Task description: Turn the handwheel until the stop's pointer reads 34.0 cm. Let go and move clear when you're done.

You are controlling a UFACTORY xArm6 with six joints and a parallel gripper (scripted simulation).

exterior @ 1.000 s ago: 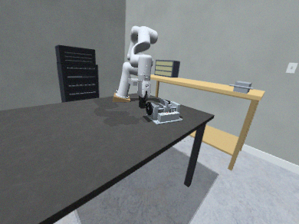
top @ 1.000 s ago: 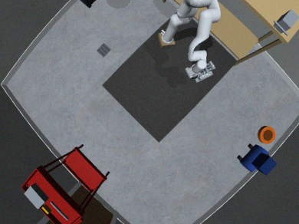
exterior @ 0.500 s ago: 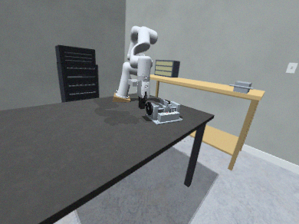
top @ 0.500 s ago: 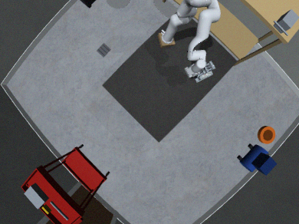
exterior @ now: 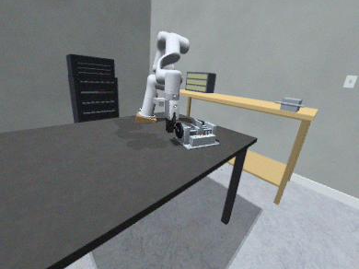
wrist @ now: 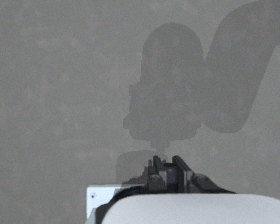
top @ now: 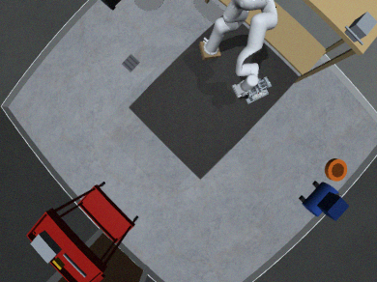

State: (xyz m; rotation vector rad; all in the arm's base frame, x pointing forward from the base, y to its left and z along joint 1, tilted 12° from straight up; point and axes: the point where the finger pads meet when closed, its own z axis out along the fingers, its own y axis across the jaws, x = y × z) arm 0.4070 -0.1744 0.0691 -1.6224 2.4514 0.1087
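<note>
Right now my hand is 12 cm to the right of the sliding stop, 9 cm short of it and 1 cm below it. Round my hand: upright knob 1 cm to the left; then handwheel 2 cm to the left, 2 cm ahead.
</note>
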